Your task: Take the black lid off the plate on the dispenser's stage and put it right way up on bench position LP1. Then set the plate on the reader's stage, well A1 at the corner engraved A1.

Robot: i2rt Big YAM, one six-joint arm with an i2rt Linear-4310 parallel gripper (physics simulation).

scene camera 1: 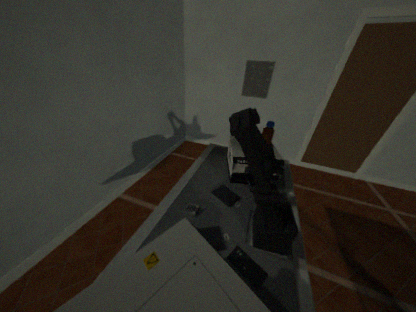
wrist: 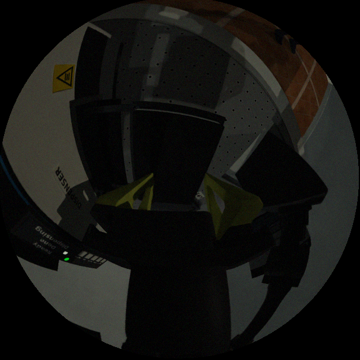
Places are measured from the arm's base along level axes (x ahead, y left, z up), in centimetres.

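Pixels of known places: arm's base, origin of its link: (scene camera 1: pixel 273 219).
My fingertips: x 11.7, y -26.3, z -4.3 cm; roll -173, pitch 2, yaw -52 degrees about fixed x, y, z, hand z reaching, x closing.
Note:
For each thing: its top centre in the pictures, then the offset to it from my fingertips. "pt": a spot on its surface instead. Level surfaces: height alone.
- white housing, a spot on its surface: (scene camera 1: pixel 175 265) pt dx +10.6, dy +72.5, dz +24.4 cm
- yellow warning sign, a spot on its surface: (scene camera 1: pixel 151 259) pt dx +16.7, dy +74.5, dz +24.4 cm
- small marked card, a spot on its surface: (scene camera 1: pixel 192 208) pt dx +31.3, dy +33.4, dz -8.1 cm
- bench, height of its surface: dz -9.6 cm
- white-and-black box, a spot on its surface: (scene camera 1: pixel 240 177) pt dx +14.7, dy -6.0, dz -3.7 cm
- brown bottle, centre of its top: (scene camera 1: pixel 271 120) dx +7.4, dy -39.9, dz +33.0 cm
The gripper (wrist: pixel 180 175) has its yellow-green fingers apart, part-way open and empty, in the wrist view. Beyond and between the fingertips is a large black block-like shape (wrist: pixel 177 145) with a thin light edge; it is too dark to tell the lid, plate and stage apart. The white dispenser (wrist: pixel 40 120), with its printed name and a green light, stands at the left of the wrist view. In the scene view the black arm (scene camera 1: pixel 257 155) rises over the bench, and its fingers cannot be made out. LP1 and the A1 mark cannot be read.
A white housing (scene camera 1: pixel 175 265) with a yellow warning sign (scene camera 1: pixel 151 259) fills the near side. Dark flat pads (scene camera 1: pixel 226 195) (scene camera 1: pixel 247 265) and a small marked card (scene camera 1: pixel 192 208) lie on the bench (scene camera 1: pixel 200 180). A white-and-black box (scene camera 1: pixel 240 177) and a brown bottle (scene camera 1: pixel 268 134) stand at the far end.

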